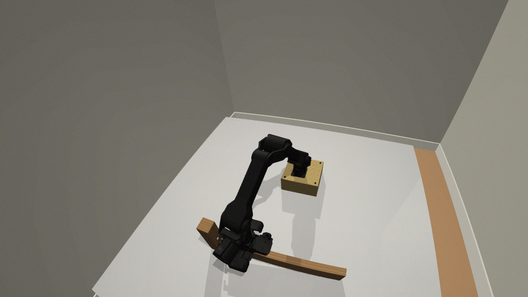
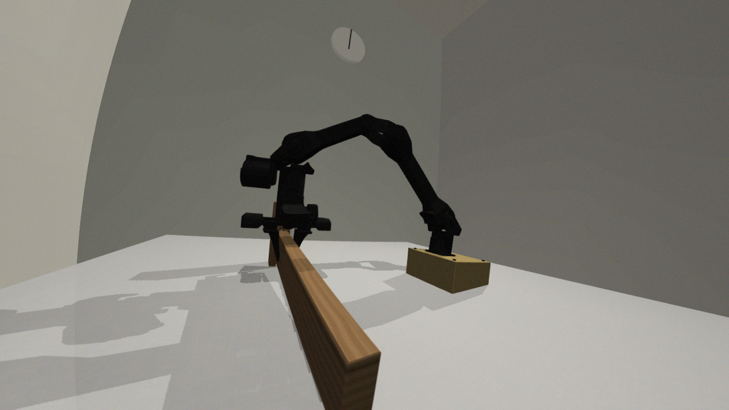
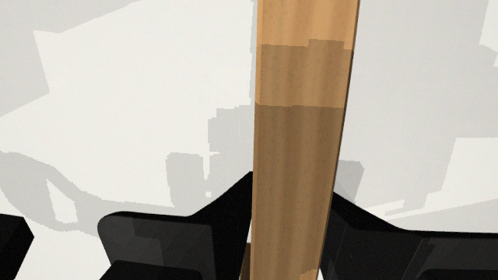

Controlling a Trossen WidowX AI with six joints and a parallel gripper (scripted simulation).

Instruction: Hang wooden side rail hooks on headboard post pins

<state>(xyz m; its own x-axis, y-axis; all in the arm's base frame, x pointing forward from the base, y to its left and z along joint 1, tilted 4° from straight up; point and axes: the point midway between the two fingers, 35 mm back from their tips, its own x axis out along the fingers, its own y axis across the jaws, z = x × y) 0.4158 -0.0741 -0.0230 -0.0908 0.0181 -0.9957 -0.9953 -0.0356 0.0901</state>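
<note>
The wooden headboard post is 14 cm to the right of my gripper tip and 4 cm above it.
</note>
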